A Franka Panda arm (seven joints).
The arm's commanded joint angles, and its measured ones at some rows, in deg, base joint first. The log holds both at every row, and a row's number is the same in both.
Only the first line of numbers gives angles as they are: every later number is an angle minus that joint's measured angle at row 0.
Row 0, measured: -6.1 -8.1 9.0 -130.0 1.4 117.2 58.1
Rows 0 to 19, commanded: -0.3 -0.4 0.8 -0.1 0.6 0.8 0.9; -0.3 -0.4 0.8 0.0 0.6 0.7 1.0; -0.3 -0.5 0.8 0.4 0.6 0.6 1.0; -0.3 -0.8 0.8 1.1 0.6 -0.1 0.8; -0.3 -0.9 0.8 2.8 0.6 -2.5 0.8; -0.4 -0.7 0.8 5.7 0.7 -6.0 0.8; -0.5 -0.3 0.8 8.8 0.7 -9.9 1.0; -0.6 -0.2 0.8 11.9 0.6 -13.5 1.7; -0.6 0.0 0.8 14.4 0.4 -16.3 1.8; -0.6 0.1 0.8 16.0 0.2 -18.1 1.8; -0.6 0.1 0.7 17.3 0.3 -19.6 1.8; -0.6 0.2 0.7 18.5 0.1 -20.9 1.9; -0.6 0.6 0.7 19.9 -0.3 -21.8 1.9; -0.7 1.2 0.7 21.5 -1.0 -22.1 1.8; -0.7 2.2 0.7 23.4 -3.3 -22.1 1.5; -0.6 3.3 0.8 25.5 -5.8 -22.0 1.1; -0.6 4.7 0.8 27.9 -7.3 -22.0 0.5; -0.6 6.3 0.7 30.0 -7.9 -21.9 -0.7; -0.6 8.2 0.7 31.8 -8.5 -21.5 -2.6; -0.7 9.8 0.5 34.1 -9.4 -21.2 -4.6
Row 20, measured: -0.1 3.4 0.0 25.9 -6.6 -20.2 -0.6
